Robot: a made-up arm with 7 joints.
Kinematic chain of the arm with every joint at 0, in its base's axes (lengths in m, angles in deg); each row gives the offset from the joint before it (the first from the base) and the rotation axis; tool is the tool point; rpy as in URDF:
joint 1: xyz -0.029 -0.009 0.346 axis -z
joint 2: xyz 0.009 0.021 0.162 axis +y
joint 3: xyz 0 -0.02 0.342 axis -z
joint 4: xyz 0 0.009 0.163 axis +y
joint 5: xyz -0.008 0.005 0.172 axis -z
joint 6: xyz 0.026 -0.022 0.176 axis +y
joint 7: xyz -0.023 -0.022 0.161 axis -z
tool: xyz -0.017 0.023 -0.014 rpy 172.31 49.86 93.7
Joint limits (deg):
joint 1: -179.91..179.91
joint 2: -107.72..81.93
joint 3: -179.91..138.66
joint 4: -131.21..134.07
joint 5: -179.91..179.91
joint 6: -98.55..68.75
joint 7: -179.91..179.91
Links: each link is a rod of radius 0.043 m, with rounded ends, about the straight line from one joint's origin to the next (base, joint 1, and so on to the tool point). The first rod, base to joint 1, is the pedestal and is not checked.
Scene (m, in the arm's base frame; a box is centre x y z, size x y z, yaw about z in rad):
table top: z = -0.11
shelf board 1: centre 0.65 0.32 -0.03 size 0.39 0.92 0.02 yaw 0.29
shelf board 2: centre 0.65 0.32 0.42 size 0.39 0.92 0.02 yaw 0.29
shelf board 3: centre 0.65 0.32 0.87 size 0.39 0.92 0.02 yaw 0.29
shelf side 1: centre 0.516 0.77 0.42 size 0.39 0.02 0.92 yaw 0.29
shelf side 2: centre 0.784 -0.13 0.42 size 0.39 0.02 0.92 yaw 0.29
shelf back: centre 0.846 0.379 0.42 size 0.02 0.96 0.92 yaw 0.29
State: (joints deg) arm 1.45 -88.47 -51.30 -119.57 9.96 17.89 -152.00
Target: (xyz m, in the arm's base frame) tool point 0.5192 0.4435 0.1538
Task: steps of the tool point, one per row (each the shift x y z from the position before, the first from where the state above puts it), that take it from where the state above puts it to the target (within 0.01 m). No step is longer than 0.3 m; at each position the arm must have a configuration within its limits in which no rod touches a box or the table.
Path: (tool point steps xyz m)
1: -0.2180 0.0021 0.0214
2: -0.2089 0.1091 0.0523
3: -0.1473 0.2093 0.0605
4: -0.0435 0.2732 0.0460
5: 0.0777 0.2810 0.0141
6: 0.1861 0.2280 -0.0252
7: 0.2539 0.1273 -0.0606
8: 0.2653 0.0055 -0.0814
9: 0.2200 -0.1061 -0.0816
10: 0.1350 -0.1804 -0.0600
11: 0.0358 -0.2019 -0.0210
12: 0.1018 0.0438 -0.0061
13: 0.0980 0.0283 0.0020
14: 0.0882 0.0140 0.0041

